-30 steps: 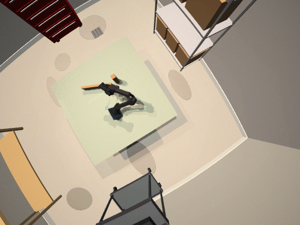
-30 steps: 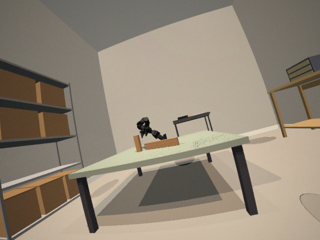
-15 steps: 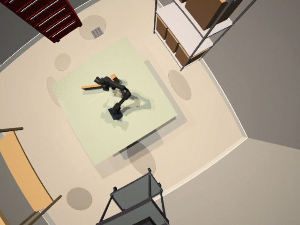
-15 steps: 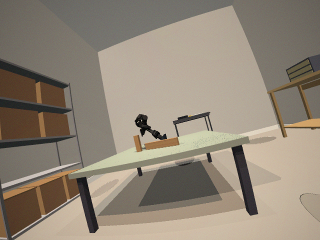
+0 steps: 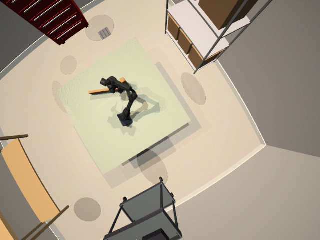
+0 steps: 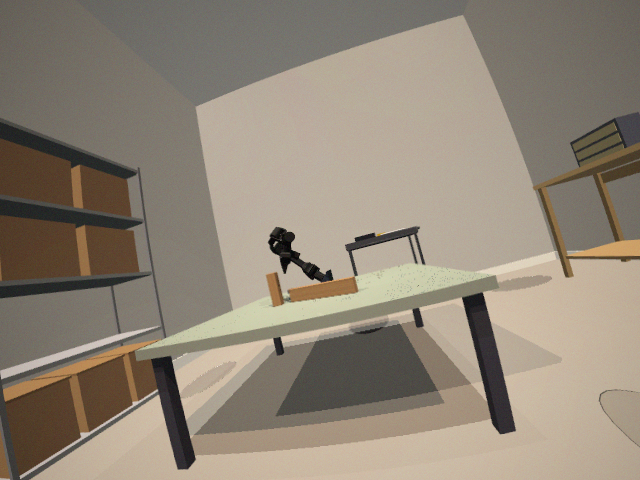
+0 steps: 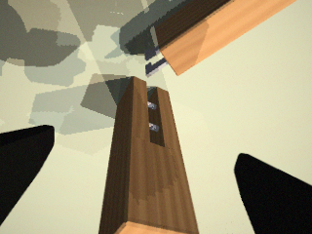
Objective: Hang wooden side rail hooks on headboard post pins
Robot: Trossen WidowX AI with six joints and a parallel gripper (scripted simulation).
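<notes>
Now: gripper tip 7 cm above the headboard post, 6 cm to the left of it and 3 cm short of it.
</notes>
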